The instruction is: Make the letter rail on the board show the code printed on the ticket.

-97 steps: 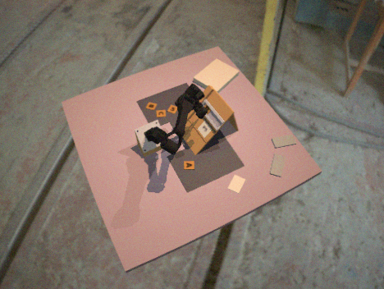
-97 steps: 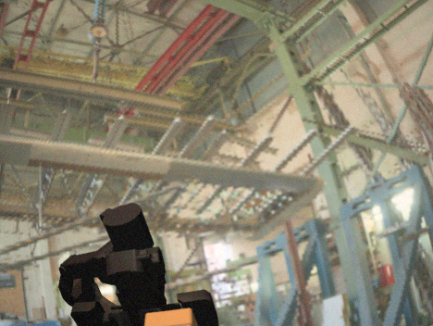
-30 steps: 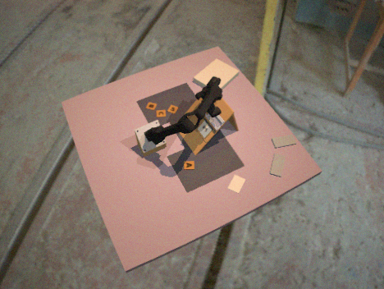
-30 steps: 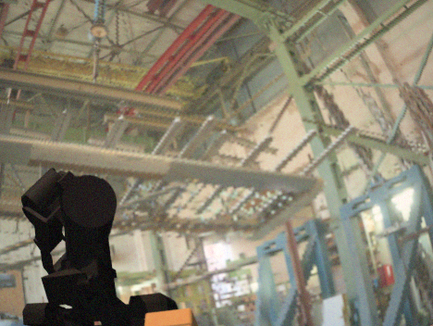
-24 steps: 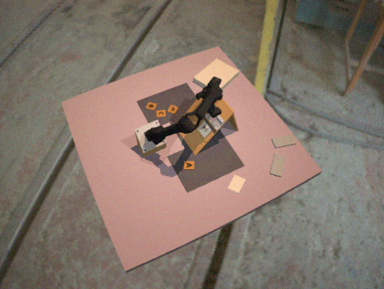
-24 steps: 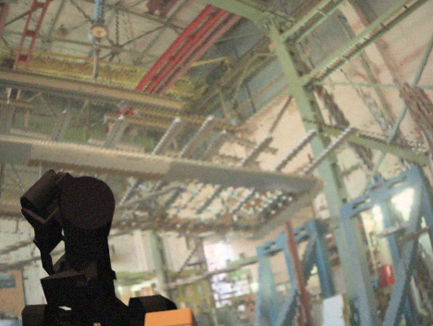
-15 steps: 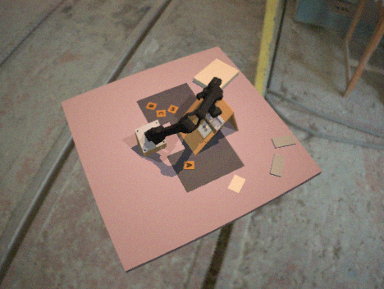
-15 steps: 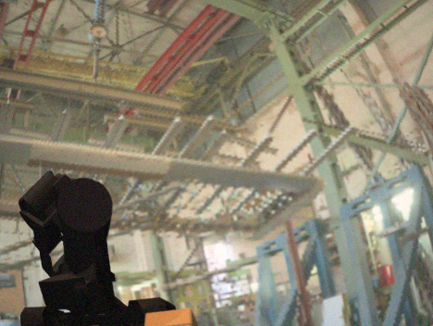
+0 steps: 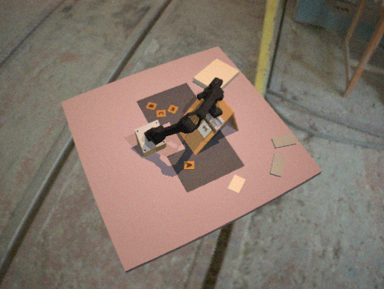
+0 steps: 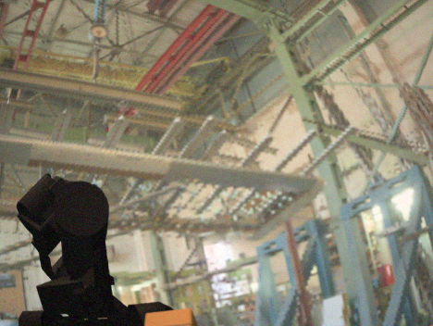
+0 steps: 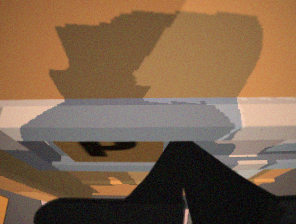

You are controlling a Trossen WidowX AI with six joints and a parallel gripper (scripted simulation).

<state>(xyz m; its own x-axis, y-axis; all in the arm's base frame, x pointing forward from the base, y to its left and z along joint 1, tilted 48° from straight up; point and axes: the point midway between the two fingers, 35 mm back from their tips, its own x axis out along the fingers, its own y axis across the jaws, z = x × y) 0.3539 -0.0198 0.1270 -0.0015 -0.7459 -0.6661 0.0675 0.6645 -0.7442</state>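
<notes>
My gripper tip is 6 cm past the white ticket, 4 cm to the left of it and 7 cm above it. The rest, counted from my gripper tip: orange tile: 4 cm to the left; cream slab: 34 cm ahead, 36 cm to the left, 16 cm below.
</notes>
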